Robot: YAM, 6 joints.
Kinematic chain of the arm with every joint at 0, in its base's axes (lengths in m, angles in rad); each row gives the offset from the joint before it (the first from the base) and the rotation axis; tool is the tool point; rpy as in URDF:
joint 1: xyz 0 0 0.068 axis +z
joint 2: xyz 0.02 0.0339 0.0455 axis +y
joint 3: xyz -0.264 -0.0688 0 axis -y
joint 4: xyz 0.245 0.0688 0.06 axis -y
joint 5: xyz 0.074 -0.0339 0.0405 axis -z
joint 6: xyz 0.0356 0 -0.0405 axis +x
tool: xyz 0 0 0 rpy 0 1.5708 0
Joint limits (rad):
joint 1: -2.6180..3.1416
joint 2: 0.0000..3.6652
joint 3: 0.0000..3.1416
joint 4: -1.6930..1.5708
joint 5: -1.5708..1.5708
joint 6: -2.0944..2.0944
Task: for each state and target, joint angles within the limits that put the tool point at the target. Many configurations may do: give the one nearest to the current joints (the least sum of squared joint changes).
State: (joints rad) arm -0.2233 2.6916 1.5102 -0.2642 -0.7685 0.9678
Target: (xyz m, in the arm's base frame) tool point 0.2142 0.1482 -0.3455
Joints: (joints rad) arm 0.5144 3.5684 1.8390 -0.0564 -0.7256 0.9678
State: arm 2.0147 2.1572 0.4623 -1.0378 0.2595 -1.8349
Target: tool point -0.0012 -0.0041 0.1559
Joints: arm 1.9768 2.3494 0.0122 -1.5288 -0.0765 -1.8349
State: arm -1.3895 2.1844 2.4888 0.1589 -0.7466 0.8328
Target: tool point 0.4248 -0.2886 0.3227
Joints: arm -0.6491 2.1588 1.9696 -0.0525 -0.8562 0.8328
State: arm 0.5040 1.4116 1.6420 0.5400 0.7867 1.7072
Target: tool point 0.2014 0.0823 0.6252
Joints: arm 0.4996 1.3999 1.8734 0.5690 0.7492 1.7072
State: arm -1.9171 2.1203 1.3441 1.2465 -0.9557 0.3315
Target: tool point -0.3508 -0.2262 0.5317
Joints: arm -2.6180 2.0191 2.1356 0.9907 -0.6135 0.3315
